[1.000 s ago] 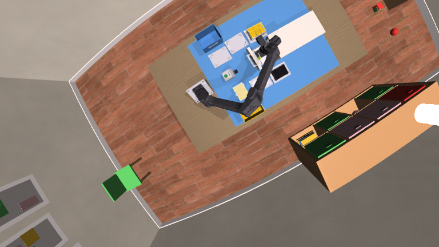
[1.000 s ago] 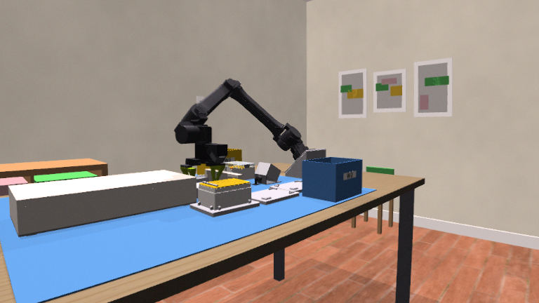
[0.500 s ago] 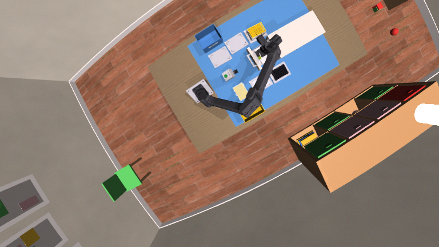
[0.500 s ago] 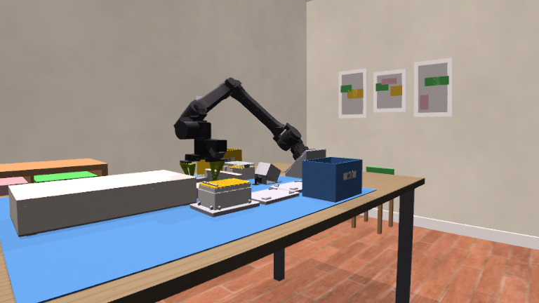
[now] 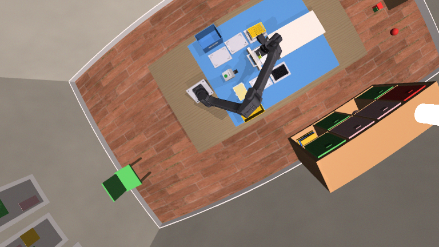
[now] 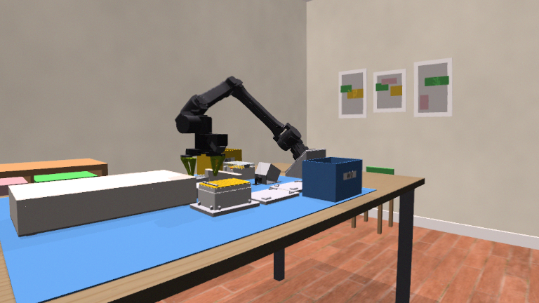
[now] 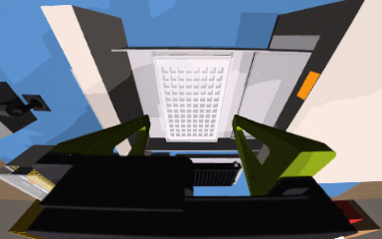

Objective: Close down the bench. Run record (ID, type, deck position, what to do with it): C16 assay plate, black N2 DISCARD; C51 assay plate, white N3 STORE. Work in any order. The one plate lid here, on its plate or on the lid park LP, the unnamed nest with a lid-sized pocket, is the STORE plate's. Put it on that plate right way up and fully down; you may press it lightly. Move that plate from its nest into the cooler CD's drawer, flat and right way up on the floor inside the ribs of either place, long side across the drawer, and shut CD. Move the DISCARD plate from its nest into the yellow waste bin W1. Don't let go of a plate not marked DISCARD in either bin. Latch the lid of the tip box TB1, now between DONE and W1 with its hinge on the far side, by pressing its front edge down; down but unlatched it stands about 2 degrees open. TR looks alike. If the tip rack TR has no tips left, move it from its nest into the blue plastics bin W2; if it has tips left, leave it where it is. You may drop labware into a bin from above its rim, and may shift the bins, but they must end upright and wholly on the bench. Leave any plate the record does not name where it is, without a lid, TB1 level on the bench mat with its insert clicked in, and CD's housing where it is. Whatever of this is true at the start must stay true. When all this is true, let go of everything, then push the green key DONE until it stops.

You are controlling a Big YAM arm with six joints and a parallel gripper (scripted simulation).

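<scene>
Right now the plate lid is 40 mm below my hand. From my hand the other things lie so: white cooler CD 170 mm ahead, 10 mm to the right, 40 mm below; then drawer 40 mm ahead, 10 mm to the right, 40 mm below; then white plate 50 mm below.
</scene>
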